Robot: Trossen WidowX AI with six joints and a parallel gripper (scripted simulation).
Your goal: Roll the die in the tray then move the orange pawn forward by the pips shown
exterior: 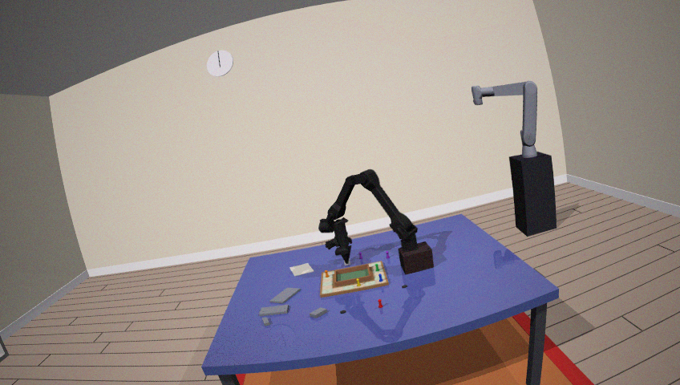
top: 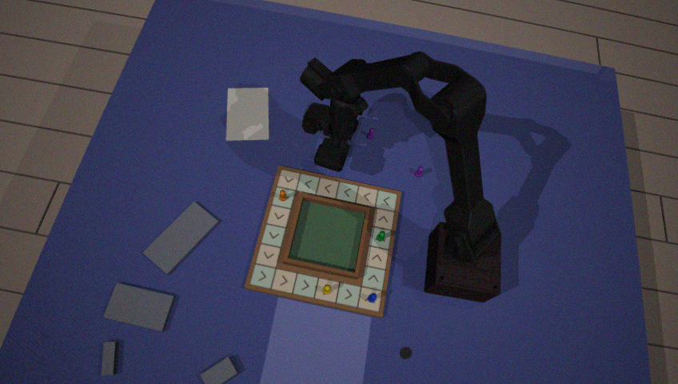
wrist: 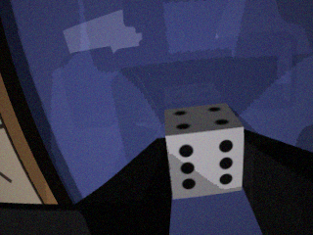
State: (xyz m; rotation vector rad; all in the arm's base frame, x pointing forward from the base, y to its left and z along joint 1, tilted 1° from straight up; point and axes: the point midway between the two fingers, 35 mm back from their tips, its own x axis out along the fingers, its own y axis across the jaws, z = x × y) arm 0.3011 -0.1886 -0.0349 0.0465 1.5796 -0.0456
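Right now my gripper tip is 90 mm short of the orange pawn, 150 mm to the right of it and 10 mm below it. The rest, counted from my gripper tip: green pawn: 140 mm behind, 180 mm to the left, 10 mm above; then white card: 240 mm ahead, 40 mm to the right, 10 mm below; then white die: right at my gripper tip.
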